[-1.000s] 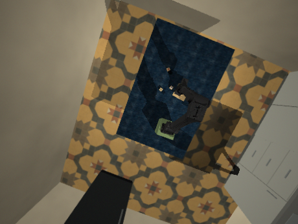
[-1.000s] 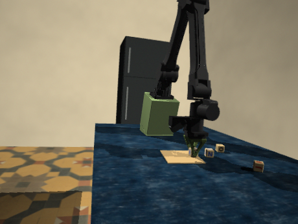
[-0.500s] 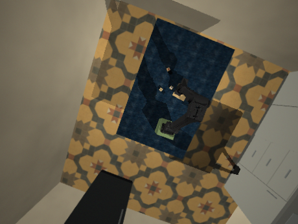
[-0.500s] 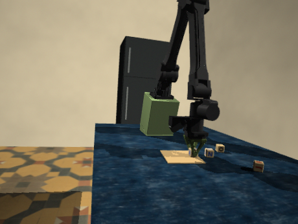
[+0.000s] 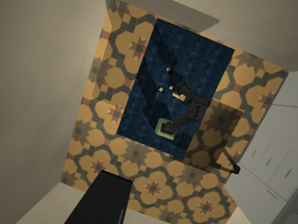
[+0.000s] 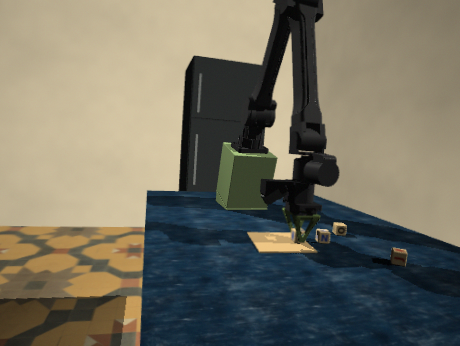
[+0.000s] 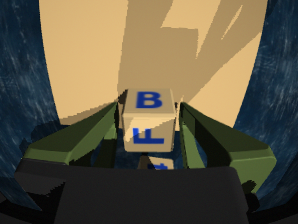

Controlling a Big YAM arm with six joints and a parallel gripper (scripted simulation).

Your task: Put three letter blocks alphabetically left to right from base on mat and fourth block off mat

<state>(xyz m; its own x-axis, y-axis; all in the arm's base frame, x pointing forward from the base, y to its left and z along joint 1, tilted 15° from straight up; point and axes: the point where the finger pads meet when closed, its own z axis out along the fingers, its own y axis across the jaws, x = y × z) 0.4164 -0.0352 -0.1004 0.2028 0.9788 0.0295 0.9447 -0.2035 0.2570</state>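
My gripper is now 5 cm to the left of the tan mat, 2 cm above it and 1 cm past it.
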